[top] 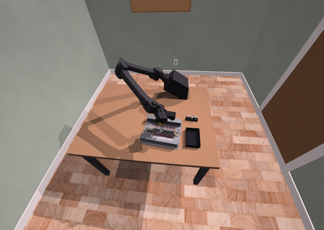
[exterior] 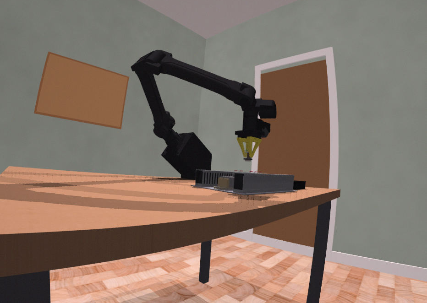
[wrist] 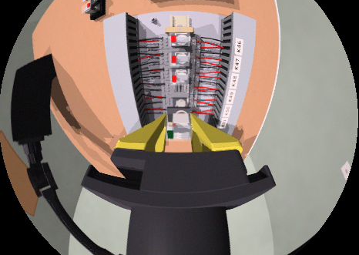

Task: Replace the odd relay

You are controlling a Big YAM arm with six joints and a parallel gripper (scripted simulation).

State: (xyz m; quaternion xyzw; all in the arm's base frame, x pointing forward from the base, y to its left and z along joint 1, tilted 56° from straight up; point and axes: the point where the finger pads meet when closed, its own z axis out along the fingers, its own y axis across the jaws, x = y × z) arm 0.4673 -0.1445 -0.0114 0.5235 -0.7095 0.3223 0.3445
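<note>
My hand is 7 cm short of the black tray, 25 cm to the right of it and 11 cm above it. Round my hand: grey relay panel: 13 cm below.
</note>
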